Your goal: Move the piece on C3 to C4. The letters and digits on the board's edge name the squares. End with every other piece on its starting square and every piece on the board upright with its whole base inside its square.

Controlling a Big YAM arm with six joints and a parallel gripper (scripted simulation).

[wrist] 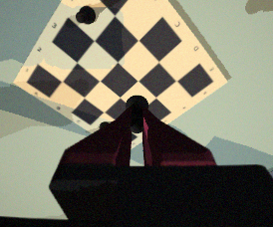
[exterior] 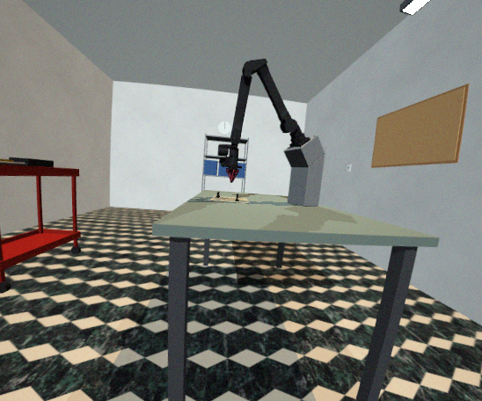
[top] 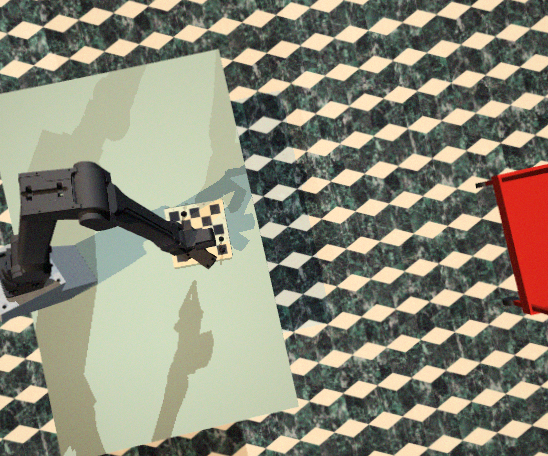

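Right now my hand is 10 mm short of the small chessboard, 30 mm to the right of it and 120 mm above it.
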